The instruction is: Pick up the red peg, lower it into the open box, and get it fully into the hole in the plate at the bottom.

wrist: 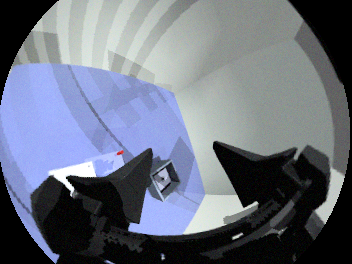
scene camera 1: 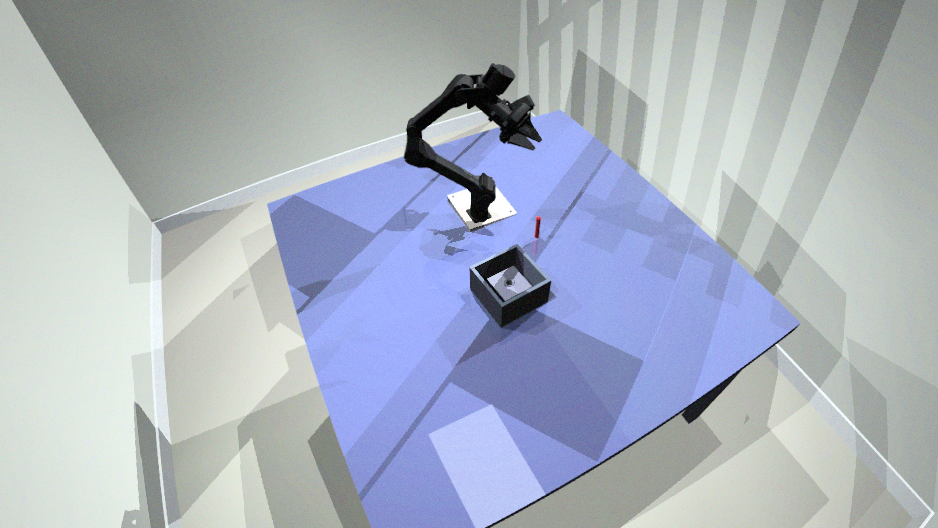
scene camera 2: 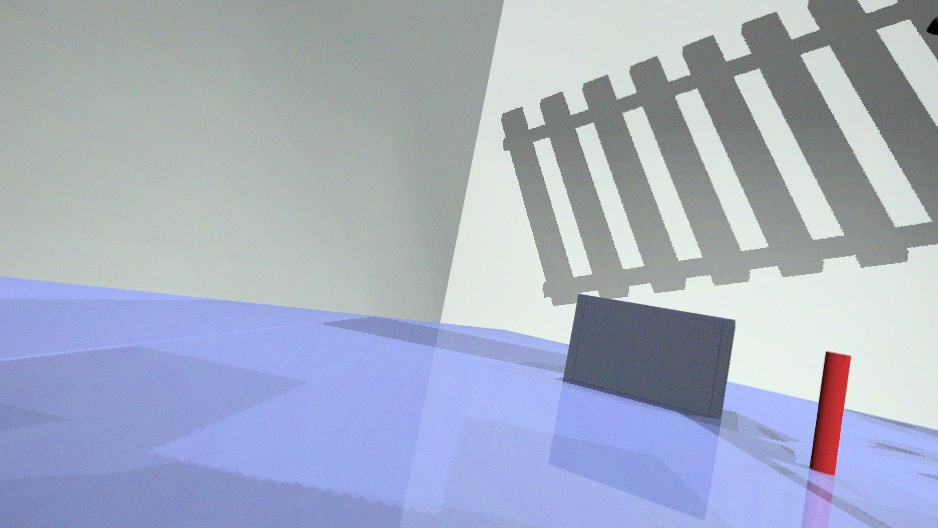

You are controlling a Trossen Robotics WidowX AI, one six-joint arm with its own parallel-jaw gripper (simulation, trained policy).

I see my gripper [scene camera 1: 537, 145], a dark grey box [scene camera 1: 505, 313], a red peg [scene camera 2: 836, 368] and a grey plate [scene camera 1: 509, 283].
My gripper is seen too in the wrist view [wrist: 183, 148]. Scene camera 2 misses the grey plate, which is hidden by the dark grey box.
